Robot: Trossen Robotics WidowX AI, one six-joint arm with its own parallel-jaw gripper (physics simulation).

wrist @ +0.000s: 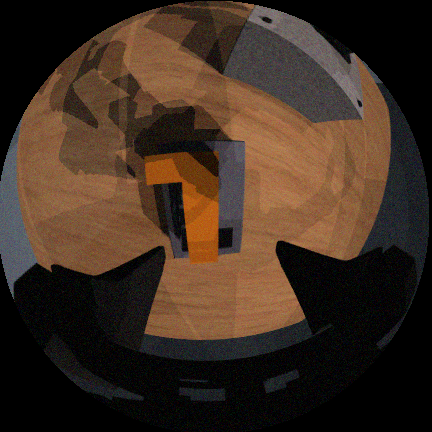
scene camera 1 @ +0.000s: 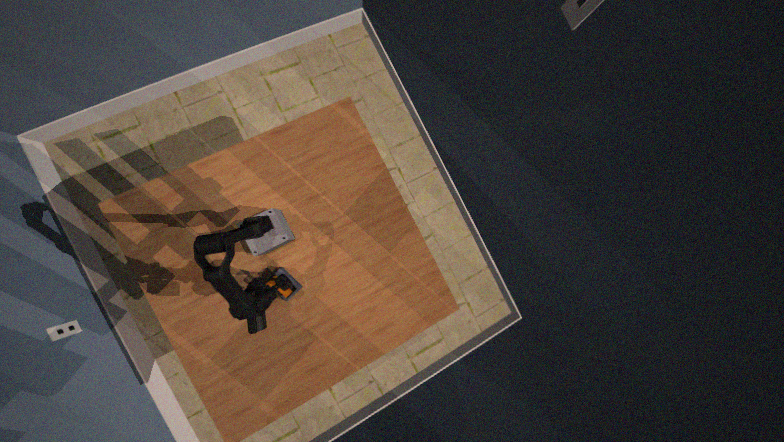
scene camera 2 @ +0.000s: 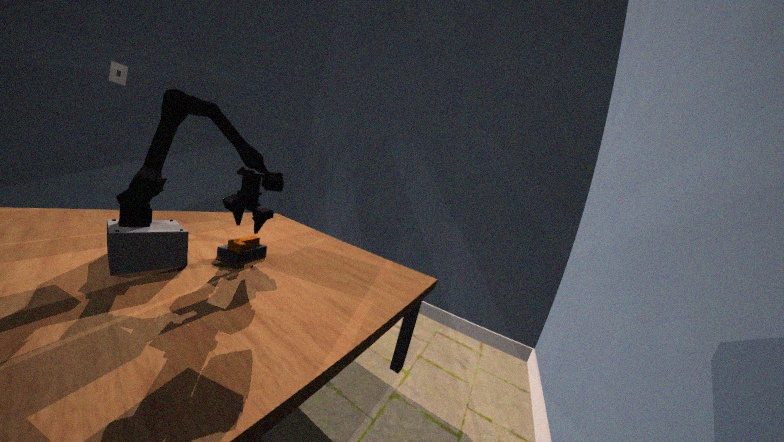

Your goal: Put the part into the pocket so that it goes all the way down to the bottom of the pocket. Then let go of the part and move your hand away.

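Places are measured from the arm's base along level axes (x ahead, y left, z up), in metres.
Pixels of known places: gripper, between the fingertips: (wrist: 221,249) (scene camera 1: 281,289) (scene camera 2: 246,229); arm's base, origin of its link: (scene camera 1: 264,224) (scene camera 2: 134,224).
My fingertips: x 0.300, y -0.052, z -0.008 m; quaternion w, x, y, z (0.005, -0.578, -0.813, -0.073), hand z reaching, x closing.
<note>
For each thing: its top centre in the pictures, then the offset to it from my fingertips. Level surfaces: height alone.
- orange L-shaped piece, centre of its top: (wrist: 184,216) (scene camera 2: 247,239) (scene camera 1: 277,289) dy -0.032, dx -0.006, dz -0.030 m
- dark grey block, centre of its top: (wrist: 204,206) (scene camera 2: 243,246) (scene camera 1: 283,285) dy -0.012, dx -0.011, dz -0.060 m
- wooden table, height of its surface: dz -0.096 m
The part is an orange L-shaped piece (scene camera 1: 285,291) (scene camera 2: 244,243) (wrist: 202,215). It lies on top of the dark grey block (scene camera 1: 297,285) (scene camera 2: 241,256) (wrist: 232,185) that holds the pocket, and stands proud of its rim. In the wrist view its short arm overhangs the block's left side and its long arm reaches past the near edge. Dark pocket openings (wrist: 225,237) show at its lower right and inside its corner. My gripper (scene camera 2: 247,227) (wrist: 221,249) is open and empty, a little above the part, its fingers apart from it. In scene camera 1 the arm partly covers the part.
The arm's grey base box (scene camera 1: 281,227) (scene camera 2: 148,252) (wrist: 285,75) stands on the wooden table (scene camera 1: 356,247) (scene camera 2: 329,285) near the block, with a gap between them. Dark shadows cross the table. The table's edge and a corner show to the right in scene camera 2.
</note>
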